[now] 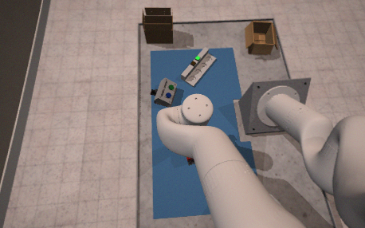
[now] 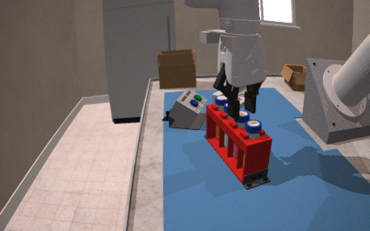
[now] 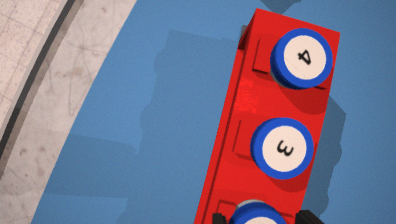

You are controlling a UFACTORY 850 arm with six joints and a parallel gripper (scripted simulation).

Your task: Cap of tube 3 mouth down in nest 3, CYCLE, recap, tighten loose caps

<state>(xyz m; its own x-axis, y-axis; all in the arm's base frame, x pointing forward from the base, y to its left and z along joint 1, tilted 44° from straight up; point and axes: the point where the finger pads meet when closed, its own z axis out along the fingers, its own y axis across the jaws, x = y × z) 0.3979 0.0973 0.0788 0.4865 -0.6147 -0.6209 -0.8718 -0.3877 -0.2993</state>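
My hand is 50 mm to the left of the blue cap, 20 mm above it and 10 mm short of it. From my hand the other things lie so: blue key (220 mm to the right, 90 mm ahead, 70 mm below); grey key housing (240 mm to the right, 100 mm ahead, 90 mm below); cap marked 4 (100 mm to the right, 30 mm ahead, 20 mm below).
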